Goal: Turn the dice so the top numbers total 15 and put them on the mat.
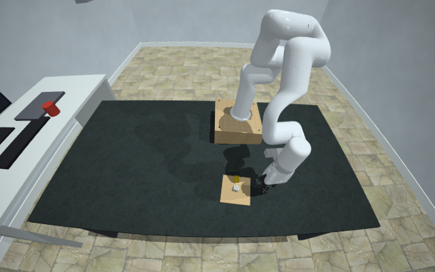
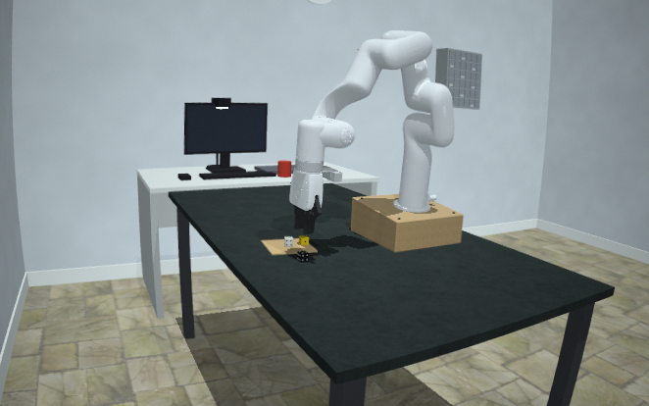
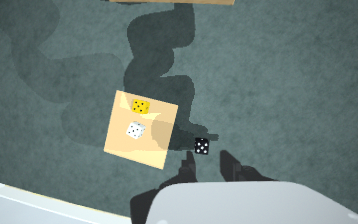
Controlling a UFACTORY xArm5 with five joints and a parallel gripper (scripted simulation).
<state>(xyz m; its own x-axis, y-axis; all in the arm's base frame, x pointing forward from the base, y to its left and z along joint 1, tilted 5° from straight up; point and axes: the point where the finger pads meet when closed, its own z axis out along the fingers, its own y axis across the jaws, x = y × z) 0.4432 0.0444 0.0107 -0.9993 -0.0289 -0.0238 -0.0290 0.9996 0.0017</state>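
The black die is 90 mm below my hand. From my hand the other things lie so: tan mat (130 mm to the right, 100 mm below, 20 mm behind); yellow die (120 mm to the right, 90 mm below, 70 mm behind); white die (130 mm to the right, 90 mm below, 30 mm behind).
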